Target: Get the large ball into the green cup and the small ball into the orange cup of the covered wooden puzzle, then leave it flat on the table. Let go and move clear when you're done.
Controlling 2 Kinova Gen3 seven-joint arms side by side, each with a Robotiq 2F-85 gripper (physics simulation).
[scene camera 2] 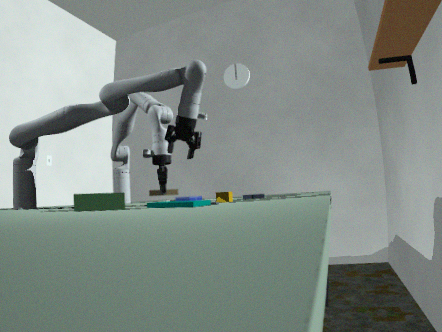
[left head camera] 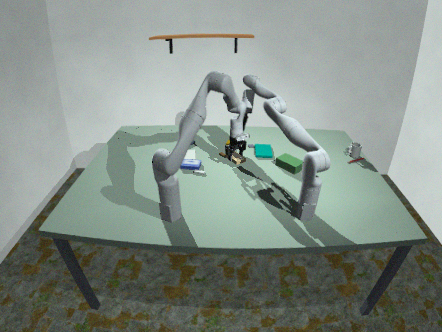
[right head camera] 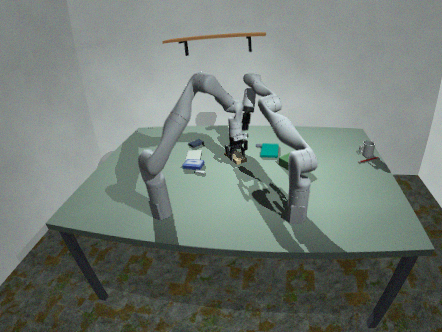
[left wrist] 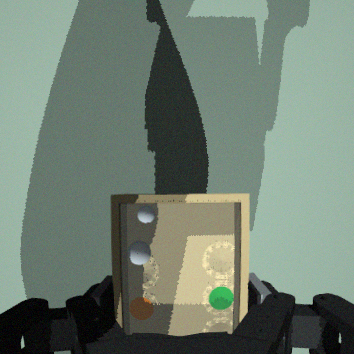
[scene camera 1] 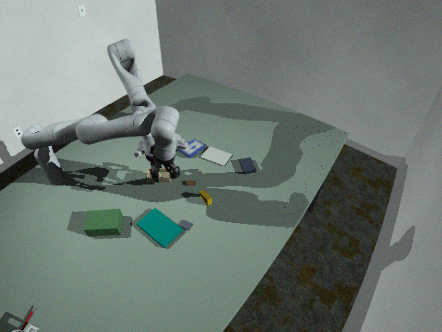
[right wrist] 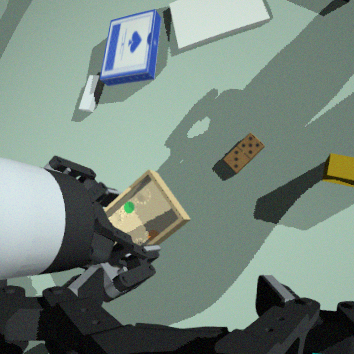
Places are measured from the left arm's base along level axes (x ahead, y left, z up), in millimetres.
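Pixels of known places: left gripper, fingertip midpoint: [scene camera 2: 163,194] [left head camera: 235,158] [right head camera: 237,158] [left wrist: 180,291] [scene camera 1: 159,176] [right wrist: 136,224]; right gripper, fingertip midpoint: [scene camera 2: 179,156] [right head camera: 244,130] [scene camera 1: 164,169] [right wrist: 179,289]; left arm's base, origin of the base link: [left head camera: 172,215] [right head camera: 163,213]; right arm's base, origin of the base link: [left head camera: 304,214] [right head camera: 296,216] [scene camera 1: 57,179].
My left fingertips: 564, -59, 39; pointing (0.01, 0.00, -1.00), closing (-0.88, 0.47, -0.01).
Ahead of a thing's pixels: the offset from my left fingertips to its top centre, as dx, dy, dz. "pt": to the spot under its first point.
The covered wooden puzzle @(+0, +0, +19) [left wrist: 217,198] [right wrist: 172,198] [scene camera 2: 172,192] is level, a little above the table. My left gripper [left wrist: 180,291] [scene camera 2: 163,190] is shut on it, with fingers on opposite side walls. In the left wrist view, the small ball @(-6, -48, +9) [left wrist: 146,214] is near the far left corner and the large ball @(+7, -31, +12) [left wrist: 140,253] is below it along the left wall. The orange cup @(pt +18, -7, +17) [left wrist: 141,308] is farther down that side; the green cup @(pt -19, +8, +17) [left wrist: 221,298] is on the right side. Both cups look empty. My right gripper [scene camera 2: 182,150] [right wrist: 179,289] is open and empty, higher up beside the left gripper.
A domino @(+75, +125, -32) [right wrist: 244,153] and a yellow block @(pt +181, +136, -2) [right wrist: 341,169] lie near the puzzle. A blue card box @(-139, +224, -15) [right wrist: 131,47], a white slab @(-35, +313, -33) [right wrist: 220,20] and a small white piece @(-181, +140, -28) [right wrist: 89,93] lie beyond. A teal book @(+241, -91, -24) [scene camera 1: 160,228] and a green block @(+130, -303, +10) [scene camera 1: 103,222] lie on the table.
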